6 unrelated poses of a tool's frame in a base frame.
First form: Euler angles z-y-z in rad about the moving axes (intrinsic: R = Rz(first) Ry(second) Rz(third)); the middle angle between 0 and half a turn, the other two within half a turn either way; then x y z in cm.
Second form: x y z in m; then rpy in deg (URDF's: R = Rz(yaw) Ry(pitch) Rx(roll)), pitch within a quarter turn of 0, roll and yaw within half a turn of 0. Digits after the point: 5 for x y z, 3 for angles.
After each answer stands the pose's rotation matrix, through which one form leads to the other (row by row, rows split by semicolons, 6 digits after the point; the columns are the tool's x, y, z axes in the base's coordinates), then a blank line. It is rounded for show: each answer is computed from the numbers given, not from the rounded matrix.
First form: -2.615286, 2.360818, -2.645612, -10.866, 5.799, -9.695
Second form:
-0.10866, 0.05799, -0.09695, -154.755, -38.245, 172.858
-0.779282 -0.149502 -0.608579; 0.097641 0.930300 -0.353564; 0.619020 -0.334949 -0.710369

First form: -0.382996, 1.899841, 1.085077, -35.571, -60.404, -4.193
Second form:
-0.35571, -0.60404, -0.04193, 111.112, 26.219, 77.737
0.190552 0.439521 0.877788; 0.876643 0.326231 -0.353653; -0.441799 0.836896 -0.323139

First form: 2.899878, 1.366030, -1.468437, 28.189, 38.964, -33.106
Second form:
0.28189, 0.38964, -0.33106, -78.208, 5.742, 77.347
0.217942 -0.220853 -0.950645; 0.970820 -0.050792 0.234367; -0.100046 -0.973984 0.203338

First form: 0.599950, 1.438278, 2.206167, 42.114, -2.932, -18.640
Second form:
0.42114, -0.02932, -0.18640, 80.596, -36.035, 129.939
-0.519142 0.247303 0.818127; 0.620022 -0.549876 0.559651; 0.588272 0.797795 0.132131

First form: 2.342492, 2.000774, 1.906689, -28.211, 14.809, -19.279
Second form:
-0.28211, 0.14809, -0.19279, 115.908, -17.434, -144.065
-0.772491 -0.038204 -0.633875; -0.559903 0.511928 0.651489; 0.299609 0.858178 -0.416851

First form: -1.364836, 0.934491, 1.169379, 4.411, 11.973, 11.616
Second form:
0.04411, 0.11973, 0.11616, 51.249, 18.316, -2.356
0.948535 0.270602 0.164485; -0.039021 0.615337 -0.787298; -0.314258 0.740362 0.594228

